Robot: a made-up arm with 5 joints. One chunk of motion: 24 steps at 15 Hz.
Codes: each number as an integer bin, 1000 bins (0 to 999) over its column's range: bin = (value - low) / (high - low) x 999, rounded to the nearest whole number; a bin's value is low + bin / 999 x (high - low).
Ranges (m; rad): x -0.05..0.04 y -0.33..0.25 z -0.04..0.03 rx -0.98..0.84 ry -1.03..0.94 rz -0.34..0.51
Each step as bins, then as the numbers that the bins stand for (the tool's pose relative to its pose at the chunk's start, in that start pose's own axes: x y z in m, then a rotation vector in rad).
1 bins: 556 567 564 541 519 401
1 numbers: 0.0001 -0.0008 -0.0005 0.0056 -0.0065 0.0012
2 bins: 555 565 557 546 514 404
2 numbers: 0.0000 -0.0020 -0.0010 0.0147 -0.0164 0.0037
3 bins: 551 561 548 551 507 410
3 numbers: -0.0004 -0.0043 -0.0016 0.0238 -0.0302 0.0088
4 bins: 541 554 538 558 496 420
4 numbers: -0.0013 -0.0084 -0.0023 0.0366 -0.0519 0.0174
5 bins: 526 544 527 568 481 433
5 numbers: -0.0026 -0.0142 -0.0031 0.0548 -0.0815 0.0284
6 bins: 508 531 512 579 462 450
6 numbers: -0.0042 -0.0217 -0.0041 0.0748 -0.1189 0.0429
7 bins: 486 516 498 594 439 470
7 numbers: -0.0062 -0.0304 -0.0051 0.1022 -0.1643 0.0599
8 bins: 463 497 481 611 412 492
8 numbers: -0.0083 -0.0415 -0.0063 0.1331 -0.2175 0.0786
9 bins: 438 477 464 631 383 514
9 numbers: -0.0105 -0.0531 -0.0075 0.1696 -0.2747 0.0973
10 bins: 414 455 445 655 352 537
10 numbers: -0.0127 -0.0658 -0.0088 0.2133 -0.3359 0.1169
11 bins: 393 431 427 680 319 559
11 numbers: -0.0146 -0.0798 -0.0101 0.2588 -0.4009 0.1356
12 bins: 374 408 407 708 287 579
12 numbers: -0.0163 -0.0931 -0.0115 0.3098 -0.4640 0.1526
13 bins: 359 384 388 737 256 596
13 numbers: -0.0177 -0.1071 -0.0128 0.3627 -0.5252 0.1671
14 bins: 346 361 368 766 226 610
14 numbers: -0.0188 -0.1204 -0.0142 0.4155 -0.5843 0.1790
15 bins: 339 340 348 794 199 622
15 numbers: -0.0195 -0.1326 -0.0156 0.4665 -0.6376 0.1892
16 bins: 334 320 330 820 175 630
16 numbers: -0.0199 -0.1442 -0.0169 0.5139 -0.6849 0.1960
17 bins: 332 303 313 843 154 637
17 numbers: -0.0201 -0.1541 -0.0181 0.5558 -0.7263 0.2020
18 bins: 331 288 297 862 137 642
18 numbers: -0.0202 -0.1628 -0.0192 0.5904 -0.7598 0.2062
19 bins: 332 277 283 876 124 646
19 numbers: -0.0201 -0.1692 -0.0202 0.6159 -0.7855 0.2096
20 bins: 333 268 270 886 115 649
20 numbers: -0.0200 -0.1744 -0.0211 0.6341 -0.8032 0.2122
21 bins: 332 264 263 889 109 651
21 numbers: -0.0201 -0.1767 -0.0216 0.6396 -0.8151 0.2139
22 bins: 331 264 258 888 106 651
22 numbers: -0.0202 -0.1767 -0.0219 0.6378 -0.8210 0.2139
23 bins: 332 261 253 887 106 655
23 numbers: -0.0201 -0.1785 -0.0223 0.6360 -0.8210 0.2173
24 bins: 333 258 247 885 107 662
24 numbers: -0.0200 -0.1802 -0.0227 0.6323 -0.8190 0.2233
